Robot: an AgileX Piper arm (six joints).
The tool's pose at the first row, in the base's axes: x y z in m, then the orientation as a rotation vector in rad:
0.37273 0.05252 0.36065 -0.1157 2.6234 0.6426
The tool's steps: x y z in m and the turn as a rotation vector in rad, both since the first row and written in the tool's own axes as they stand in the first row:
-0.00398 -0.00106 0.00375 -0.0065 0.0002 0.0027
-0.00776 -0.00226 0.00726 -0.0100 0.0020 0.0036
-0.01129 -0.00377 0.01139 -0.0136 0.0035 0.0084
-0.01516 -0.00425 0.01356 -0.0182 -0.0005 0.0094
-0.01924 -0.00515 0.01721 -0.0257 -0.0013 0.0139
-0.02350 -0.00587 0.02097 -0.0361 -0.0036 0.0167
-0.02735 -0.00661 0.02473 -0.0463 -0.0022 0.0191
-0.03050 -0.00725 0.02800 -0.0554 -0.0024 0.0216
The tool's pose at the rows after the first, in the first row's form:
0.37798 0.05321 0.35893 -0.1142 2.6223 0.6521
0.38298 0.05367 0.35725 -0.1147 2.6232 0.6572
0.38806 0.05414 0.35484 -0.1101 2.6245 0.6638
0.39249 0.05462 0.35458 -0.1088 2.6195 0.6697
0.39776 0.05540 0.35304 -0.1049 2.6174 0.6811
0.40321 0.05639 0.35158 -0.1035 2.6126 0.6954
0.40829 0.05737 0.34992 -0.1040 2.6112 0.7098
0.41253 0.05823 0.34840 -0.1034 2.6086 0.7226

